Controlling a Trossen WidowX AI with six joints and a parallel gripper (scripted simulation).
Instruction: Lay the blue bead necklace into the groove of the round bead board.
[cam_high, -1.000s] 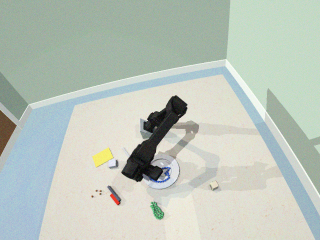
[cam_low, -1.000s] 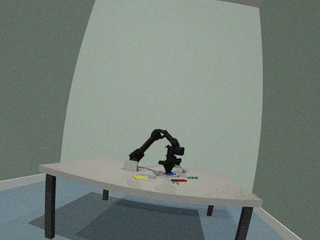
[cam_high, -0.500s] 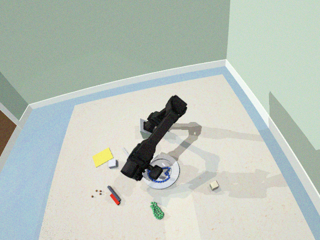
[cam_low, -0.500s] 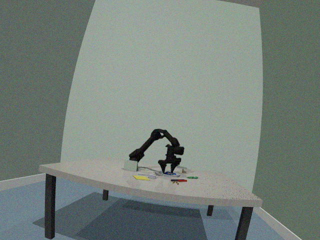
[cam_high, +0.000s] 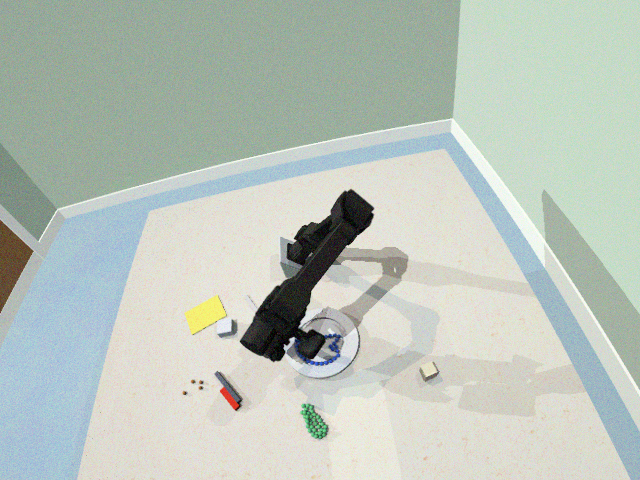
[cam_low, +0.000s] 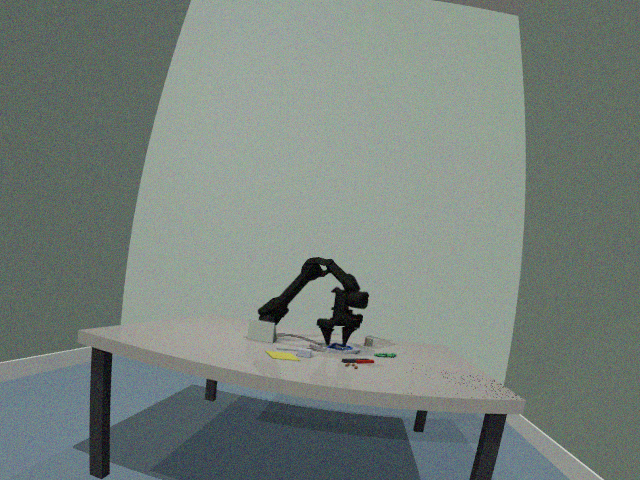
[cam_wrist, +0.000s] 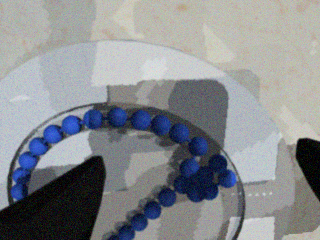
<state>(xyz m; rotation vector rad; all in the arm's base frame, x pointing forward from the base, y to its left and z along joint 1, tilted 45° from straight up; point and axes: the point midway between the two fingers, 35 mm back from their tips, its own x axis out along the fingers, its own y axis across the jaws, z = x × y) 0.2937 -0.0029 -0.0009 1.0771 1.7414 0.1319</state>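
Right now the round bead board is 10 mm behind my gripper tip, 60 mm to the left of it and 20 mm below it. Round my gripper tip: white cube 80 mm behind, 210 mm to the right, 10 mm below; then grey tool 110 mm ahead, 180 mm to the right, 20 mm below; then stick 140 mm behind, 130 mm to the right, 20 mm below.
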